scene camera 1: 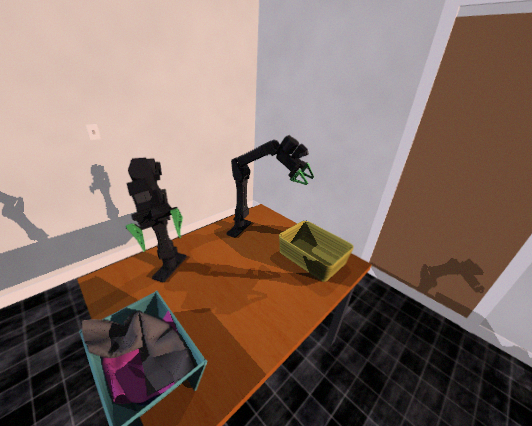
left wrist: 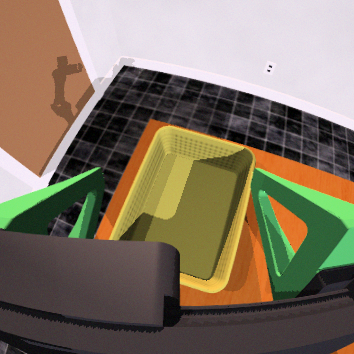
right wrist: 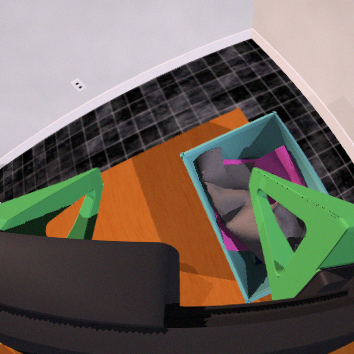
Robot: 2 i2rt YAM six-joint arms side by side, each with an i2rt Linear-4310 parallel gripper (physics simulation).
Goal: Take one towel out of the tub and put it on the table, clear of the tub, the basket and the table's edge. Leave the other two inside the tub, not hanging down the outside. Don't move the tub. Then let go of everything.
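Note:
A teal tub (scene camera 1: 152,303) (right wrist: 235,142) stands at the lower left in scene camera 1. In it a grey-brown towel (scene camera 1: 165,345) (right wrist: 225,197) lies crumpled on top, one corner raised at the left rim in scene camera 1. A magenta towel (scene camera 1: 122,381) (right wrist: 272,162) shows beneath it. A dark blue sliver shows low in the tub; the third towel is mostly hidden. My right gripper (scene camera 1: 162,243) (right wrist: 175,175) is open and empty, high above the table; one finger covers part of the tub in its wrist view. My left gripper (scene camera 1: 310,180) (left wrist: 177,175) is open and empty, above the basket.
A yellow basket (scene camera 1: 300,256) (left wrist: 212,285) stands empty on the orange table (scene camera 1: 235,330) (left wrist: 315,170) (right wrist: 120,200), near its right end in scene camera 1. The table's front edge runs diagonally between tub and basket sides, with dark tiled floor beyond. Both arm bases stand along the wall side.

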